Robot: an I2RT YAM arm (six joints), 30 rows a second.
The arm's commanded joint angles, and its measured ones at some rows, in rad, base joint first. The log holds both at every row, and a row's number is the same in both.
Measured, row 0: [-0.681, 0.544, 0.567, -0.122, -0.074, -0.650]
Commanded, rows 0 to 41: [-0.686, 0.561, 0.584, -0.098, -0.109, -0.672]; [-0.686, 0.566, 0.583, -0.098, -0.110, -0.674]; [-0.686, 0.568, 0.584, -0.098, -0.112, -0.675]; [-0.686, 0.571, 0.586, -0.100, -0.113, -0.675]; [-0.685, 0.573, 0.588, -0.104, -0.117, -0.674]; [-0.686, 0.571, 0.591, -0.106, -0.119, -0.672]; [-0.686, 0.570, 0.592, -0.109, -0.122, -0.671]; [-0.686, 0.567, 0.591, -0.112, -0.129, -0.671]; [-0.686, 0.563, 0.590, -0.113, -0.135, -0.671]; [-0.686, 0.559, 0.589, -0.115, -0.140, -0.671]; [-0.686, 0.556, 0.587, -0.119, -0.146, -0.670]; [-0.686, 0.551, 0.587, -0.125, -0.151, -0.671]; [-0.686, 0.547, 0.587, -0.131, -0.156, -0.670]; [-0.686, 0.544, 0.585, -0.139, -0.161, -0.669]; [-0.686, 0.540, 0.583, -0.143, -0.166, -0.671]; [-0.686, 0.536, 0.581, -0.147, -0.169, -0.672]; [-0.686, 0.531, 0.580, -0.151, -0.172, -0.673]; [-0.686, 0.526, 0.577, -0.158, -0.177, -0.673]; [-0.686, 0.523, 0.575, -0.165, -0.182, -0.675]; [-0.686, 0.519, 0.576, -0.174, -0.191, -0.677]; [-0.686, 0.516, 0.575, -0.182, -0.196, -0.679]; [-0.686, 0.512, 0.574, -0.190, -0.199, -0.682]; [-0.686, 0.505, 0.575, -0.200, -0.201, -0.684]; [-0.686, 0.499, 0.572, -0.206, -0.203, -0.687]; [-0.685, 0.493, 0.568, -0.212, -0.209, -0.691]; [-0.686, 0.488, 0.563, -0.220, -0.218, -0.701]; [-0.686, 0.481, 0.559, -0.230, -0.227, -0.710]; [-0.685, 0.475, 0.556, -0.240, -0.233, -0.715]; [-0.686, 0.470, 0.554, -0.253, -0.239, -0.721]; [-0.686, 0.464, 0.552, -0.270, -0.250, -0.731]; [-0.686, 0.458, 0.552, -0.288, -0.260, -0.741]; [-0.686, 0.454, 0.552, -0.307, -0.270, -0.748]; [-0.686, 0.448, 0.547, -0.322, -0.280, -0.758]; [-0.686, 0.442, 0.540, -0.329, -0.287, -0.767]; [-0.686, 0.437, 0.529, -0.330, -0.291, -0.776]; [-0.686, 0.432, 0.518, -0.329, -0.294, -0.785]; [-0.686, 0.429, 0.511, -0.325, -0.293, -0.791]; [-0.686, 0.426, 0.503, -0.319, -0.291, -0.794]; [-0.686, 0.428, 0.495, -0.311, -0.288, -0.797]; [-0.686, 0.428, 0.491, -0.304, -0.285, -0.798]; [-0.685, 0.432, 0.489, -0.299, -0.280, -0.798]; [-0.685, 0.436, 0.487, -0.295, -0.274, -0.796]
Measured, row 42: [-0.681, 0.435, 0.491, -0.304, -0.262, -0.775]
